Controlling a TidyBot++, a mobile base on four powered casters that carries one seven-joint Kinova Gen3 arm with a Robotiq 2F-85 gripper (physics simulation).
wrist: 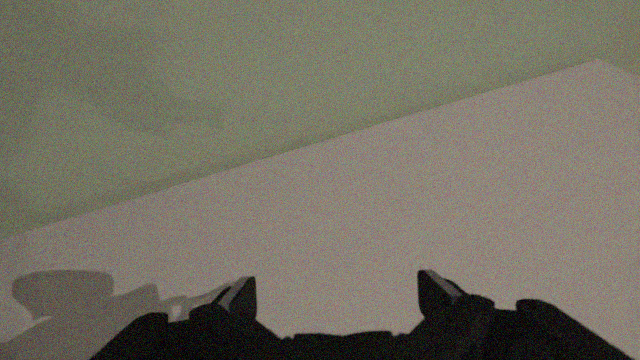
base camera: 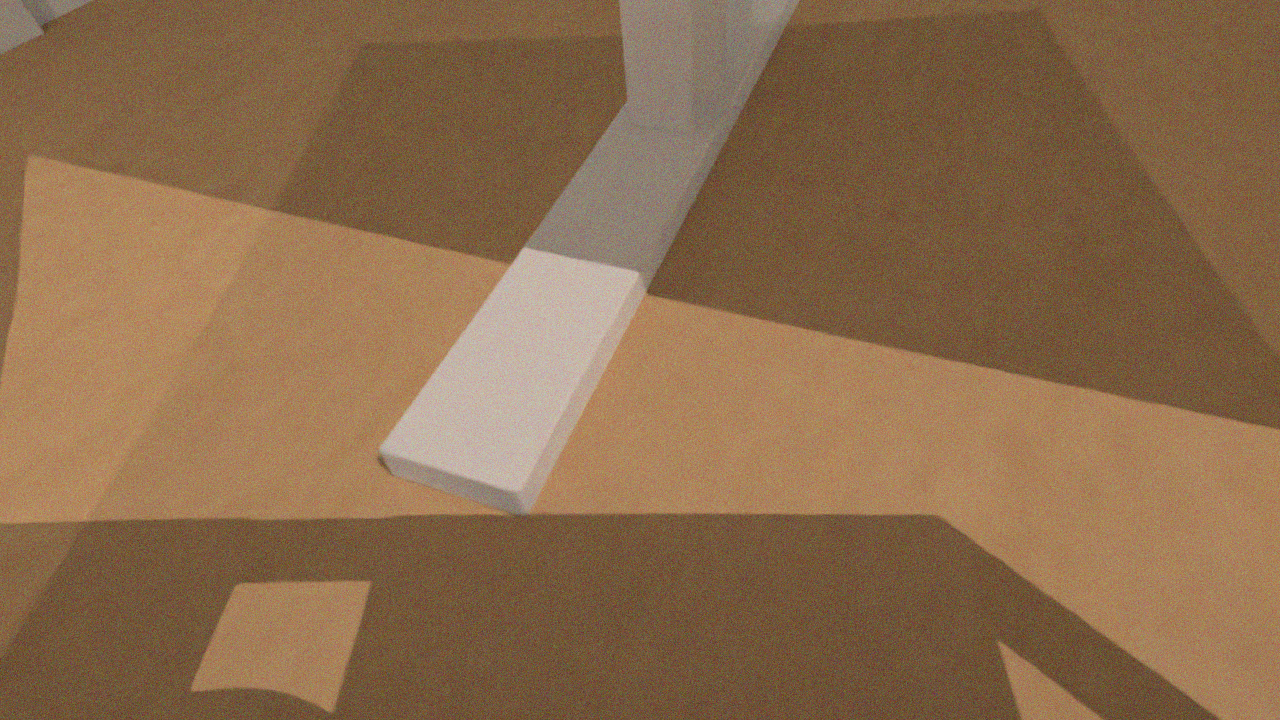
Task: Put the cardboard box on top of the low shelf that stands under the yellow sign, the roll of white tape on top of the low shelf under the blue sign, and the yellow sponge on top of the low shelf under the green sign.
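Frame: origin at the arm's base, x ahead, y left, z up, level; millimetres.
Where they show: gripper, fingertip midpoint: (wrist: 336,291).
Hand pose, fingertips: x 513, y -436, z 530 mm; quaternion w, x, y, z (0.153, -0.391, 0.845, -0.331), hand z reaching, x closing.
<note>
After its pixels a point has its place.
My gripper (wrist: 336,291) @(z 530, x 513, y -436 mm) is open with nothing between its two black fingers. It hangs over a pale, flat surface (wrist: 400,200) @(z 324, x 609, y -664 mm) in the wrist view; I cannot tell whether this is a shelf top or a table top, or how far below the fingers it lies. The cardboard box, the roll of white tape, the yellow sponge and the coloured signs do not show in either view.
A greenish wall (wrist: 250,65) @(z 474, x 886, y -600 mm) meets the far edge of the pale surface. The gripper's shadow falls at the lower left. In the base camera view, a white foot bar (base camera: 519,367) lies on the brown floor (base camera: 850,420) @(z -396, x 352, y -78 mm), with an upright post (base camera: 666,53) @(z -313, x 597, y 20 mm) standing on it.
</note>
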